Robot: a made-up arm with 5 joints. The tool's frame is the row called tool.
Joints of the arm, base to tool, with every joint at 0 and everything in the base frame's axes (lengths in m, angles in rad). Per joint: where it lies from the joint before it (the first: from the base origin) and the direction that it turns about. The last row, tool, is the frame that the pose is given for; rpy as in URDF.
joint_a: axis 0 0 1 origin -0.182 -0.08 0.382
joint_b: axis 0 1 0 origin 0.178 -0.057 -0.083
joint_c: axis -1 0 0 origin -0.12 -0.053 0.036
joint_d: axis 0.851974 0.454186 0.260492 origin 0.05 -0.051 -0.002
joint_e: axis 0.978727 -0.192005 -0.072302 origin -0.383 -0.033 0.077
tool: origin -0.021 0.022 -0.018 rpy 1.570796 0 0
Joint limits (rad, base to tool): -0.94..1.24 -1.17..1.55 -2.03..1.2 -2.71..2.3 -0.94..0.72
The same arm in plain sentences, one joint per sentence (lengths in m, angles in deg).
The arm has five revolute joints in a row. What follows holds with every joint at zero, and every direction is one of the base frame's. Joint 1 sits 0.182 m along -x and 0.08 m along -y and 0.382 m along +z from the base frame's origin and turns about +z, from -53.86 to 71.05 deg. Joint 2 sits 0.178 m along +x and 0.057 m along -y and 0.083 m along -z from joint 1 and turns about +y, from -67.04 to 88.81 deg. Joint 3 sits 0.12 m along -x and 0.053 m along -y and 0.036 m along +z from joint 2 and turns about -x, from -116.31 to 68.75 deg. Joint 4 sits 0.05 m along +x and 0.051 m along -y and 0.002 m along -z from joint 3 and turns about the direction (0.851974, 0.454186, 0.260492), from -155.27 to 131.78 deg. Joint 5 sits 0.383 m along -x and 0.033 m along -y and 0.077 m along +z from joint 4 and turns about the direction (0.978727, -0.192005, -0.072302), from -53.86 to 41.25 deg. The tool frame, which is the frame that the pose is given for, sits 0.021 m along -x and 0.022 m along +y and 0.018 m along -z from joint 5; its axes are the base frame's turned by roll 90, pitch 0 and yaw 0 deg (as in URDF: about the fixed x, then y, then z).
